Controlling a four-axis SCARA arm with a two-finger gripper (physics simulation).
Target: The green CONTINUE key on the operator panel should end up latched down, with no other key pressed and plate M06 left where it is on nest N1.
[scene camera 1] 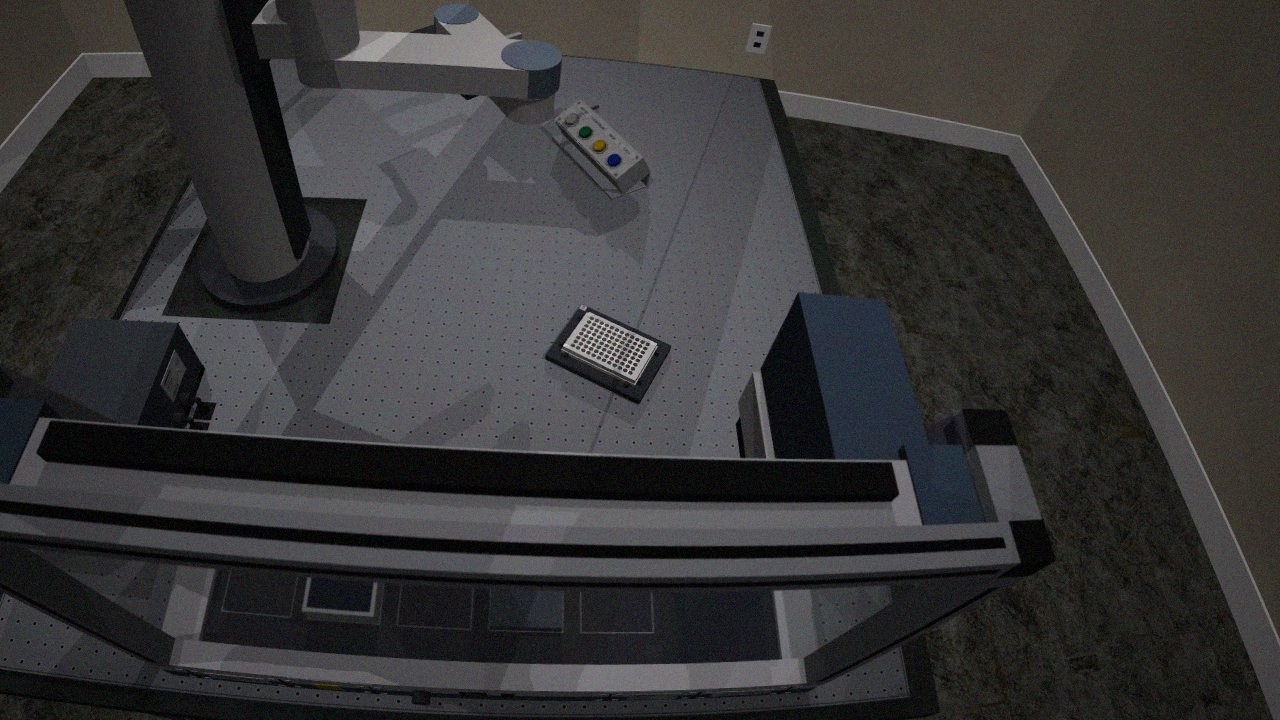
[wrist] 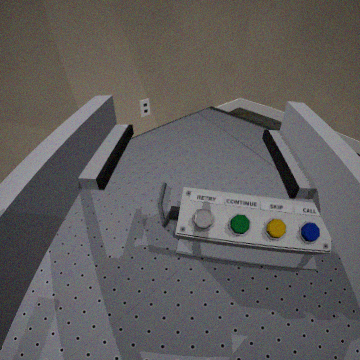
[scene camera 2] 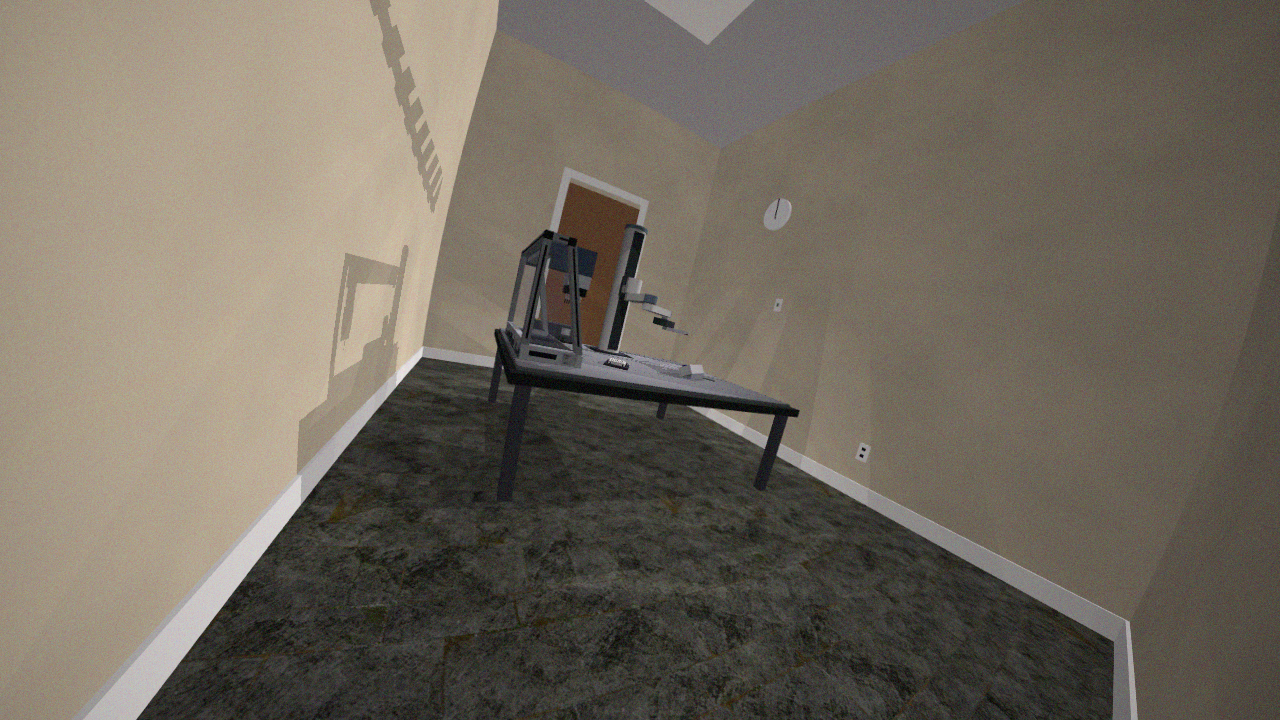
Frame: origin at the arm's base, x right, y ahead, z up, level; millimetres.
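Seen in the pictures: gripper, fingertip midpoint: (wrist: 198, 114) (scene camera 2: 686, 333); arm's base, link origin: (scene camera 1: 270, 258) (scene camera 2: 607, 353).
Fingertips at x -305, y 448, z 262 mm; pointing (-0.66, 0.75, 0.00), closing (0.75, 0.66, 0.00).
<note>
Pixels of each thing's top centre, then the offset from my fingertips to it. "*": a spot on its surface instead.
- operator panel, top centre: (wrist: 260, 204) (scene camera 1: 603, 128) (scene camera 2: 693, 363) dx +0, dy +141, dz -166 mm
- White plate M06, top centre: (scene camera 1: 610, 344) (scene camera 2: 617, 360) dx +485, dy +155, dz -223 mm
- dark nest N1, surface spot: (scene camera 1: 558, 354) * dx +499, dy +76, dz -237 mm
- bent cable, surface spot: (wrist: 162, 205) * dx -157, dy +96, dz -249 mm
- blue unit, surface spot: (scene camera 1: 850, 376) * dx +852, dy +278, dz +238 mm
- dark box, surface spot: (scene camera 1: 116, 367) * dx +637, dy -549, dz -135 mm
The operator panel (scene camera 1: 629, 177) (scene camera 2: 691, 370) (wrist: 258, 227) is a pale tilted box on the table. In the wrist view its row reads RETRY grey (wrist: 203, 219), CONTINUE green (wrist: 240, 224) (scene camera 1: 585, 131), SKIP yellow (wrist: 276, 228), CALL blue (wrist: 310, 232). I cannot tell any key's height for certain; none plainly looks sunk. White plate M06 (scene camera 1: 610, 344) sits flat on dark nest N1 (scene camera 1: 558, 354), away from the panel. My gripper (wrist: 198, 114) is shut on nothing; its pads stand at their narrow setting with a gap. It hangs above the table, apart from the panel. Scene camera 1 hides the fingers behind the arm.
The arm's end (scene camera 1: 531, 71) is just left of the panel in scene camera 1. A bent cable (wrist: 162, 205) leaves the panel's RETRY end. A blue unit (scene camera 1: 850, 376), a dark box (scene camera 1: 116, 367) and a large framed enclosure (scene camera 1: 537, 559) stand farther off.
</note>
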